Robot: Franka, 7 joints.
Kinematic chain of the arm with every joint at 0, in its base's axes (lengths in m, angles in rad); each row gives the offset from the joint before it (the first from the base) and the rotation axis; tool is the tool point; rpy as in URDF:
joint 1: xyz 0 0 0.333 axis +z
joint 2: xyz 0 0 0 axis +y
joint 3: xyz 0 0 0.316 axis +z
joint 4: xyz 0.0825 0 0 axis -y
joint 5: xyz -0.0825 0 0.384 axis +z
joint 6: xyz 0 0 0 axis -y
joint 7: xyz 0.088 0 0 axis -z
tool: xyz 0 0 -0.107 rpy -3.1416 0 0
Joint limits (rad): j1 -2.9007..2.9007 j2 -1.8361..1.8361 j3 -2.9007..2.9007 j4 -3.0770..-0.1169 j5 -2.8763..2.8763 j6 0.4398..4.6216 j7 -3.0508..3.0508
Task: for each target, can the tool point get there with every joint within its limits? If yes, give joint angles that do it. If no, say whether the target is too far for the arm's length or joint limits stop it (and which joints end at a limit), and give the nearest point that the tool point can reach.
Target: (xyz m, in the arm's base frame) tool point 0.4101 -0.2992 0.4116
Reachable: yes | joints -1.9334 -0.3464 1.1533 -2.3105 -1.6915 2.8936 1.0771
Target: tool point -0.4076 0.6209 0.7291
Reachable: yes | joints -1.3300 -1.0743 -1.2309 -0.5427 1.0866 3.0485 2.0422
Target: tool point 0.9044 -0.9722 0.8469
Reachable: no: too far | nearest point 0.5449 -0.5858 0.6426 | short by 0.566 m
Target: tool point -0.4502 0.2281 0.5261
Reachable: yes | joints 1.9187 -0.3662 0.6923 -2.2512 0.5886 2.4210 0.8064
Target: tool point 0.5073 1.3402 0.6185
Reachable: no: too far | nearest point 0.2979 0.7869 0.5006 | short by 0.603 m
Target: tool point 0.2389 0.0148 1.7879
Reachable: no: too far | nearest point 0.1390 0.0086 1.1795 | short by 0.617 m
